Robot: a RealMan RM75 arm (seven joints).
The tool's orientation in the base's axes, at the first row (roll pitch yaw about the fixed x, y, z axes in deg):
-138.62, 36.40, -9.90
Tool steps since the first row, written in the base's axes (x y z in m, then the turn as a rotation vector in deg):
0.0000, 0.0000, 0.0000, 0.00, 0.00, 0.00
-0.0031, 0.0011, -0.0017, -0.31, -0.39, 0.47
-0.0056, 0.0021, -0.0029, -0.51, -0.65, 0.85
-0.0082, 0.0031, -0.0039, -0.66, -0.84, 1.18
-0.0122, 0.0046, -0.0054, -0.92, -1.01, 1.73
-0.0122, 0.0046, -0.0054, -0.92, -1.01, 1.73
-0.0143, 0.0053, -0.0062, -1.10, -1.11, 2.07
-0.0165, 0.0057, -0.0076, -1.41, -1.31, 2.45
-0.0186, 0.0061, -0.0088, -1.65, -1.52, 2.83
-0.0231, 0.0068, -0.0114, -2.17, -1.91, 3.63
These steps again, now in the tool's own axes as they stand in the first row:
0.0000, 0.0000, 0.0000, 0.00, 0.00, 0.00
-0.0016, 0.0018, 0.0028, -0.47, 0.17, -0.47
-0.0030, 0.0030, 0.0051, -0.82, 0.25, -0.82
-0.0046, 0.0042, 0.0073, -1.11, 0.28, -1.11
-0.0071, 0.0061, 0.0106, -1.62, 0.23, -1.48
-0.0071, 0.0061, 0.0106, -1.62, 0.23, -1.48
-0.0084, 0.0071, 0.0122, -1.95, 0.21, -1.70
-0.0094, 0.0087, 0.0141, -2.39, 0.30, -1.97
-0.0104, 0.0102, 0.0158, -2.78, 0.37, -2.28
-0.0125, 0.0134, 0.0193, -3.61, 0.47, -2.88

